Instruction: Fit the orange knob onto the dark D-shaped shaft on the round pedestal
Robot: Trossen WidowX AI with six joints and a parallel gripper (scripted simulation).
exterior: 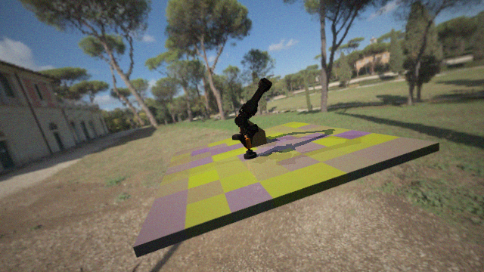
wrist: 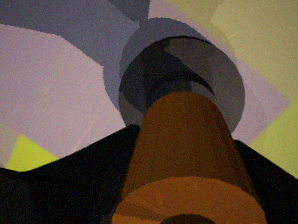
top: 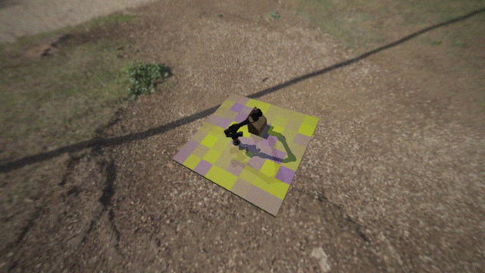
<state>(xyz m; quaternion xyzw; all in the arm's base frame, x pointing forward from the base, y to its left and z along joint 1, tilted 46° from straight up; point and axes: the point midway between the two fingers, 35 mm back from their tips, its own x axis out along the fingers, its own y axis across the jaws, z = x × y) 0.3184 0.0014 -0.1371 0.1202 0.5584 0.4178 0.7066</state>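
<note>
Now: the pedestal 4 cm below my gripper tip. Round my gripper tip: orange knob (2 cm above).
</note>
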